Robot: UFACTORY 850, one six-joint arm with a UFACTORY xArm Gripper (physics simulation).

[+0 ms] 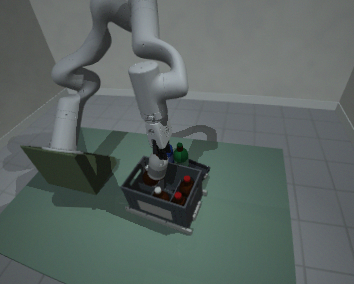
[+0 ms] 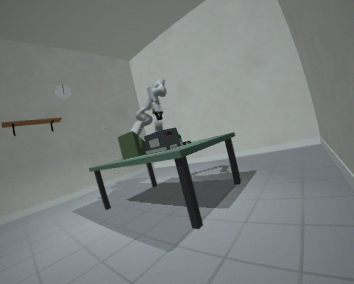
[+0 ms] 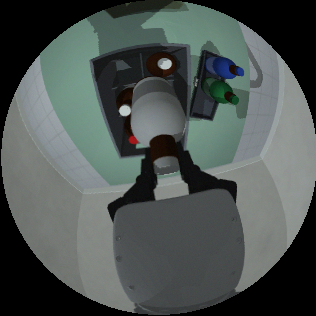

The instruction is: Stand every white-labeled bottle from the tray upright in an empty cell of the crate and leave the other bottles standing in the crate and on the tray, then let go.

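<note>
My gripper is shut on the neck of a white-labeled bottle. The bottle hangs about upright over the back middle part of the crate; whether its base is below the rim is unclear. In the crate stand a white-capped brown bottle in a back cell, another white-capped bottle at the front, and two red-capped bottles. The held bottle hides the cell under it.
A blue bottle and a green bottle stand in the small dark tray behind the crate. A green block-like panel stands by the arm's base, beside the crate.
</note>
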